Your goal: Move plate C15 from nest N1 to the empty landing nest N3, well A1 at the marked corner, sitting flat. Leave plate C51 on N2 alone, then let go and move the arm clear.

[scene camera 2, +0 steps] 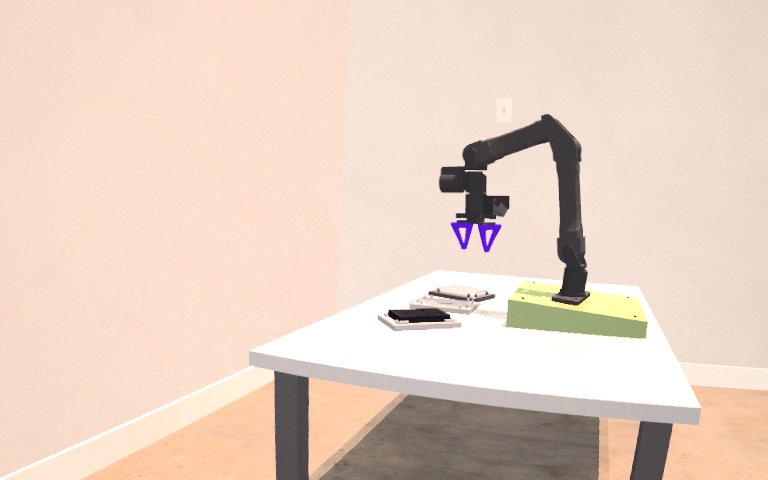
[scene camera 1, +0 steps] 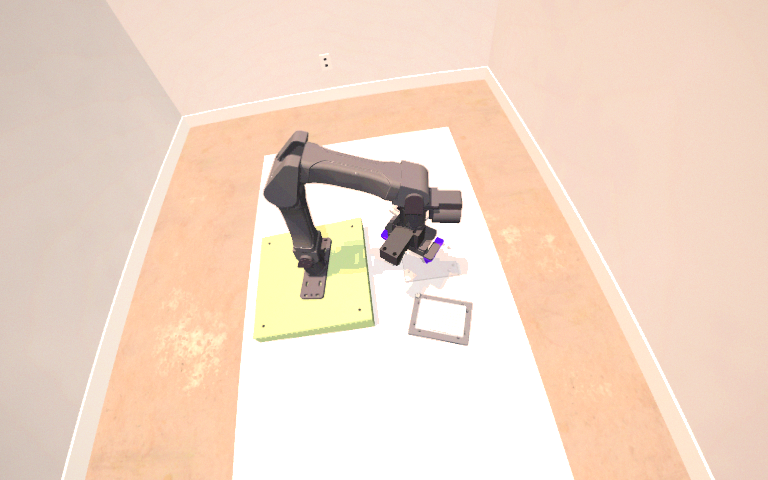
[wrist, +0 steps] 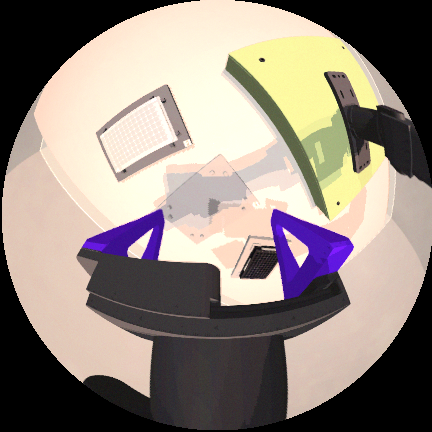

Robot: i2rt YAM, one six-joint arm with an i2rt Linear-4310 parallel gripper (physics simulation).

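My gripper [scene camera 1: 408, 247] [scene camera 2: 475, 249] [wrist: 217, 214] is open and empty, with purple fingers pointing down, high above the nests. An empty pale nest [scene camera 1: 432, 272] [scene camera 2: 444, 306] [wrist: 218, 164] with small pegs lies between the two loaded nests, partly hidden by the arm in scene camera 1. A white well plate [scene camera 1: 441, 318] [scene camera 2: 461, 289] [wrist: 137, 135] sits in a grey nest [scene camera 1: 414, 323] [wrist: 179, 114]. A black well plate [scene camera 2: 419, 314] [wrist: 260, 262] sits on a white nest [scene camera 2: 395, 324]; the arm hides it in scene camera 1. Plate and nest labels are not readable.
The arm stands on a yellow-green base block [scene camera 1: 277, 283] [scene camera 2: 577, 322] [wrist: 280, 65] beside the nests. All stand on a white table [scene camera 1: 339, 396] [scene camera 2: 481, 362]. Shadows of the arm fall on the table and the empty nest.
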